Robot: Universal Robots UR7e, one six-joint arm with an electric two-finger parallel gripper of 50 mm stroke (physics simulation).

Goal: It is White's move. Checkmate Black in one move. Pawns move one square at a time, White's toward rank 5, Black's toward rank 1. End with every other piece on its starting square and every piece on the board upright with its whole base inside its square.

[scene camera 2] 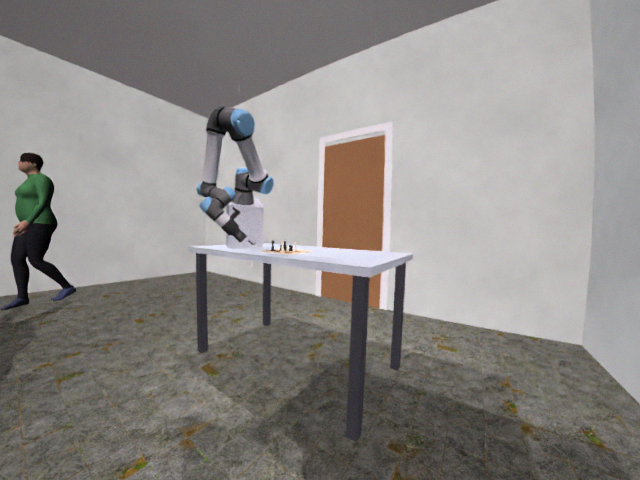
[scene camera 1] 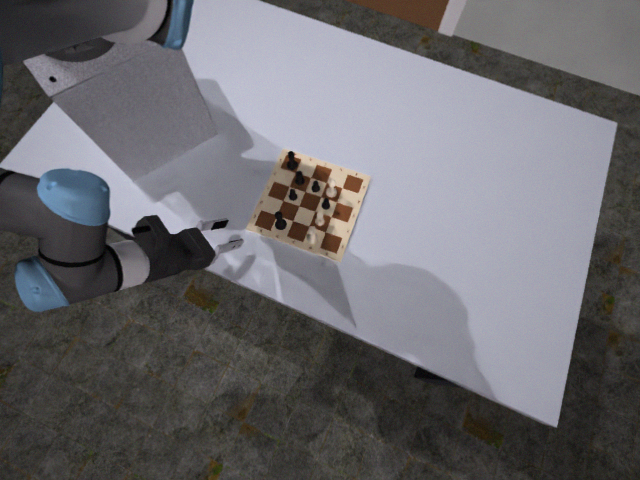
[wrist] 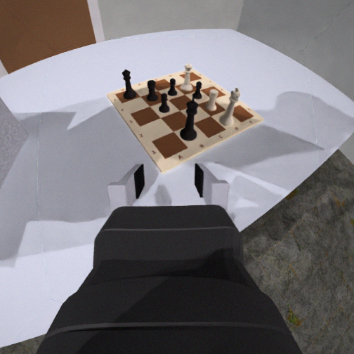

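Pixels of known places: gripper, fingertip midpoint: (scene camera 2: pixel 254 243) (scene camera 1: pixel 233 233); arm's base at its link origin: (scene camera 2: pixel 242 201).
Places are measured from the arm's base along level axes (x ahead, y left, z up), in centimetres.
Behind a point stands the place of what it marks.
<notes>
My gripper (scene camera 1: pixel 234 235) @[x 30.0, y -17.4, z -27.0 cm] (scene camera 2: pixel 252 241) @[x 30.0, y -17.4, z -27.0 cm] (wrist: pixel 169 173) is open and empty, beside the board's A1 corner. The chessboard (scene camera 1: pixel 352 217) @[x 51.7, y -3.8, z -30.9 cm] (scene camera 2: pixel 300 252) @[x 51.0, y -2.7, z -31.3 cm] (wrist: pixel 159 161) holds upright pieces. Tall black pieces stand on B1 (scene camera 1: pixel 280 222) @[x 37.8, y -11.3, z -28.5 cm] (wrist: pixel 189 127) and A5 (scene camera 1: pixel 292 163) @[x 34.7, y 3.4, z -29.3 cm] (wrist: pixel 128 86). A flat-topped black piece (scene camera 1: pixel 299 178) @[x 37.8, y 0.0, z -28.6 cm] (wrist: pixel 152 91) is on B4. Black pawns are on B3 (scene camera 1: pixel 293 195) @[x 37.8, y -3.9, z -29.7 cm] (wrist: pixel 164 103), C4 (scene camera 1: pixel 315 186) @[x 41.7, y -0.5, z -28.9 cm] (wrist: pixel 172 88) and D3 (scene camera 1: pixel 325 204) @[x 45.2, y -3.5, z -29.7 cm] (wrist: pixel 198 91). Tall white pieces are on D1 (scene camera 1: pixel 311 237) @[x 45.1, y -12.0, z -28.9 cm] (wrist: pixel 230 111) and D4 (scene camera 1: pixel 331 191) @[x 45.4, y -0.1, z -29.4 cm] (wrist: pixel 187 79); a flat-topped one (scene camera 1: pixel 320 220) @[x 45.5, y -7.5, z -29.5 cm] (wrist: pixel 212 101) is on D2.
The board lies on a white table (scene camera 1: pixel 465 180) @[x 73.4, y 14.6, z -31.5 cm] (scene camera 2: pixel 341 256) @[x 77.0, y -3.6, z -31.6 cm] (wrist: pixel 275 75). The arm's grey pedestal (scene camera 1: pixel 139 113) @[x 7.3, y -4.6, z -15.1 cm] (scene camera 2: pixel 253 222) @[x 10.5, y 0.2, z -14.3 cm] stands behind the board's A-file side. The front table edge runs close to the gripper. A person in green (scene camera 2: pixel 36 196) is off to the left.
</notes>
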